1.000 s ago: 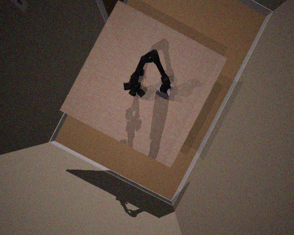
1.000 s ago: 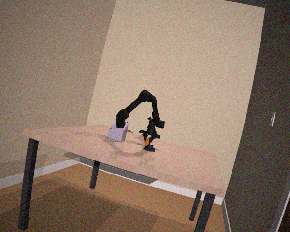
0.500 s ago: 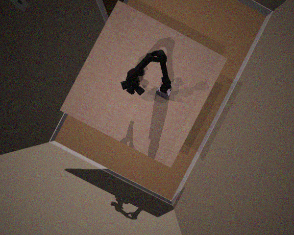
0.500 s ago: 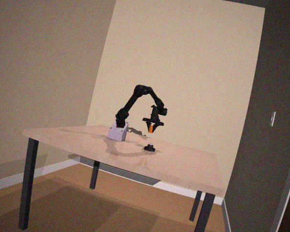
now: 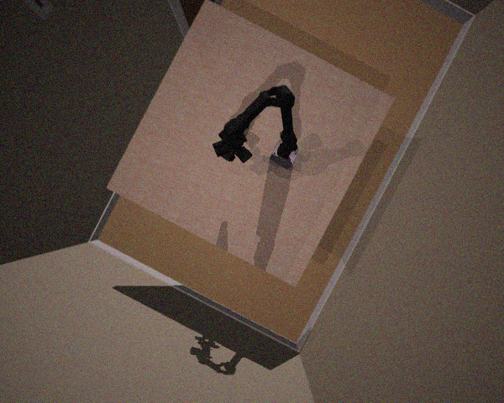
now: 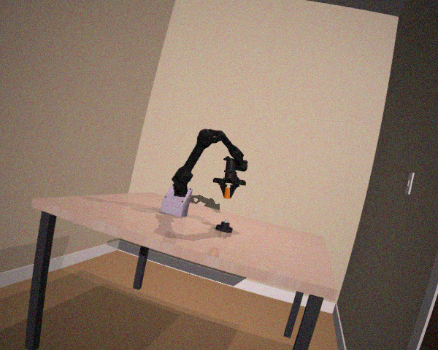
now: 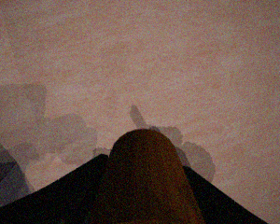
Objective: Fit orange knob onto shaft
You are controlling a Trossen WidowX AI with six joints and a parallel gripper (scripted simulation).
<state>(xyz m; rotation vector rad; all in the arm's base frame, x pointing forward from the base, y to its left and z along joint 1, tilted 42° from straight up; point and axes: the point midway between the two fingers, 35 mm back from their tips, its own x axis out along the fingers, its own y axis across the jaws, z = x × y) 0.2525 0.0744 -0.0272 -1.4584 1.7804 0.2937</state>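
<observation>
Right now my gripper tip is 3 cm below the orange knob. From my gripper tip the other things lie so: dark round pedestal: 19 cm to the right, 12 cm below, 4 cm ahead.
</observation>
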